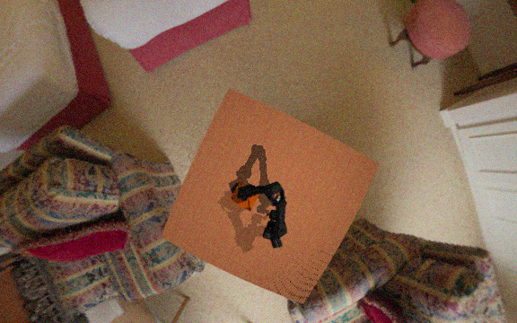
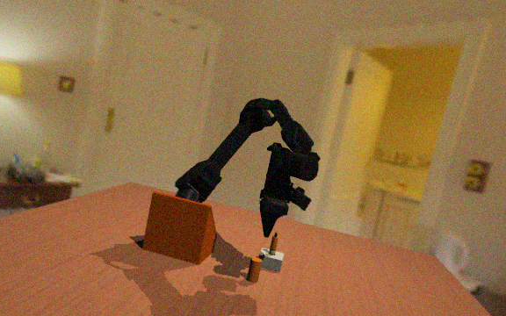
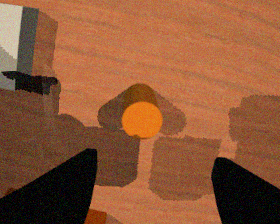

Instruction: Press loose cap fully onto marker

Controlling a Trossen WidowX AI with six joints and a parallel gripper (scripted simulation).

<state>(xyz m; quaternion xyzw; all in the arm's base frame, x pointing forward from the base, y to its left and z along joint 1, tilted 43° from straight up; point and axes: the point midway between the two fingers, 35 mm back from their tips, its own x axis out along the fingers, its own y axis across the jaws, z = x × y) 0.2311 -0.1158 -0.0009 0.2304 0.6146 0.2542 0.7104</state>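
The orange cap is 1 cm behind my gripper tip and 9 cm below it. From my gripper tip the other things lie so: grey holder block (3 cm ahead, 13 cm to the left, 10 cm below).
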